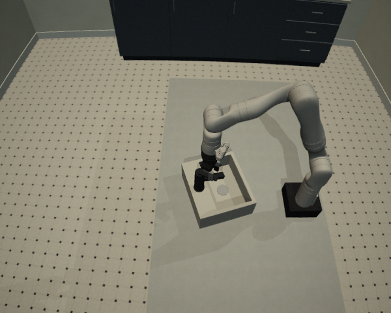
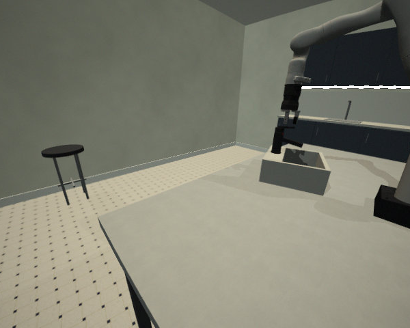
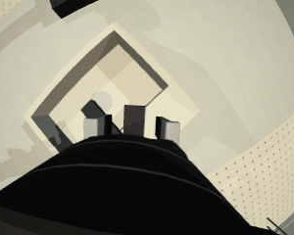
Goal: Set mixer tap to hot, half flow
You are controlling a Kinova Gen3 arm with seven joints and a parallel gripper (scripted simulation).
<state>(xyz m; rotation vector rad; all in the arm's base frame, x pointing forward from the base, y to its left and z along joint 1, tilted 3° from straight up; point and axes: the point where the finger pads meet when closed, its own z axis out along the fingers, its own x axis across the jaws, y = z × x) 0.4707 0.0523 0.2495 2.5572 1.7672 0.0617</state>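
My gripper is now 20 mm short of the lever, 10 mm to the left of it and 40 mm above it. Also, from my hand: sink basin 40 mm behind, 70 mm to the right, 270 mm below.
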